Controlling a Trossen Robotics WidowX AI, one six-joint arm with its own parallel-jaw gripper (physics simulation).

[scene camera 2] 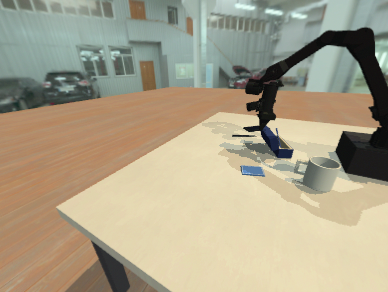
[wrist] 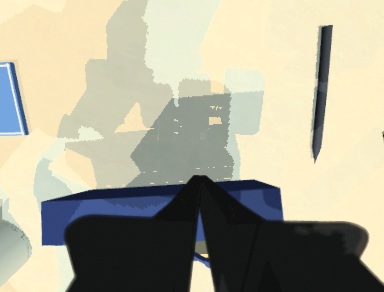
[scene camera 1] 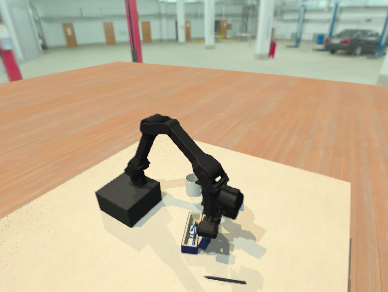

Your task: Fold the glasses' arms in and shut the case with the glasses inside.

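Where they show: gripper, fingertip midpoint: (scene camera 2: 260, 130) (wrist: 199, 181); arm's base, origin of the base link: (scene camera 2: 384, 146) (scene camera 1: 138, 182).
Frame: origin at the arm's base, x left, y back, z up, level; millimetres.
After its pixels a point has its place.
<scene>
The blue glasses case (scene camera 1: 190, 249) @(x -133, y -352, z -78 mm) (scene camera 2: 286, 154) @(x 18, y -282, z -87 mm) stands open, its lid (scene camera 1: 204, 244) @(x -115, y -398, z -41 mm) (scene camera 2: 269, 140) @(x 37, y -358, z -28 mm) (wrist: 120, 212) @(x -11, y -371, z -15 mm) tilted back on its far side from the robot base. The glasses (scene camera 1: 194, 233) @(x -63, y -327, z -82 mm) lie inside the case. A thin blue part of them (scene camera 2: 277, 132) @(x -87, y -332, z -29 mm) sticks up above the case rim in scene camera 2, and a small blue curve of the frame (wrist: 202, 258) @(x -82, y -333, z -33 mm) shows between the fingers in the wrist view. How far the arms are folded cannot be told. My gripper (scene camera 2: 262, 128) @(x -56, y -406, z -20 mm) (wrist: 199, 181) @(x -56, y -406, z -20 mm) is shut and empty, at the lid. Contact cannot be told; its fingers hide much of the case in the wrist view.
A grey mug (scene camera 1: 193, 185) @(x 135, y -208, z -33 mm) (scene camera 2: 321, 174) @(x 210, y -196, z -43 mm) (wrist: 11, 250) @(x 138, y -212, z -81 mm) stands near the case. A flat blue card (scene camera 2: 253, 171) @(x 191, y -389, z -100 mm) (wrist: 10, 100) @(x 162, y -400, z -100 mm) lies beyond the lid. A dark pen (scene camera 1: 225, 280) @(x -165, y -501, z -97 mm) (scene camera 2: 243, 136) @(x -158, y -499, z -103 mm) (wrist: 322, 85) @(x -156, y -508, z -97 mm) lies off one end of the case. The robot base (scene camera 1: 129, 199) @(x -104, y -44, z -3 mm) (scene camera 2: 361, 155) @(x 49, y -65, z -27 mm) stands behind.
</scene>
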